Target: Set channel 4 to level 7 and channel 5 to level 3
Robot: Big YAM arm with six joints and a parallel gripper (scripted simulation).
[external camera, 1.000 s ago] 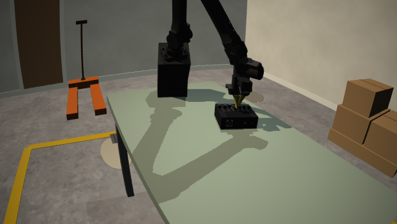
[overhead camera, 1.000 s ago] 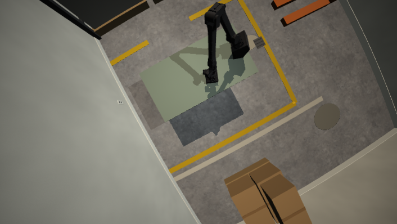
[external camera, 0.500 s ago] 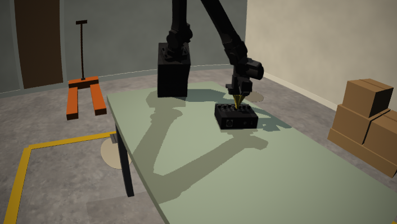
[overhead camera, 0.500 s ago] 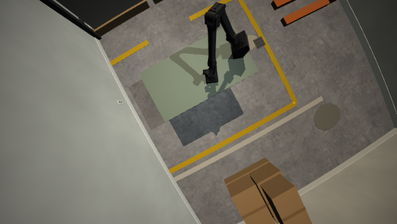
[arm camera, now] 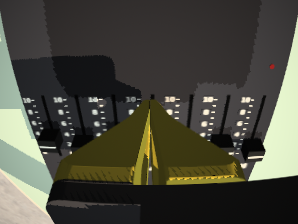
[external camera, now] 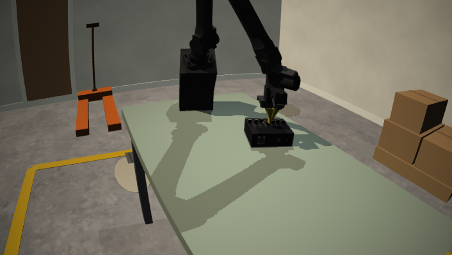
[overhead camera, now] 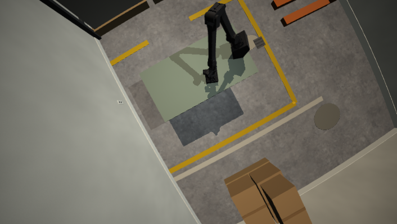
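Right now the channel 4 fader cap is 10 mm behind my hand and 10 mm below it. The rest, counted from my hand: master fader cap 60 mm behind, 50 mm to the right, 10 mm below; channel 6 fader cap 50 mm behind, 30 mm to the right, 10 mm below; channel 5 fader cap 50 mm behind, 10 mm to the right, 10 mm below.
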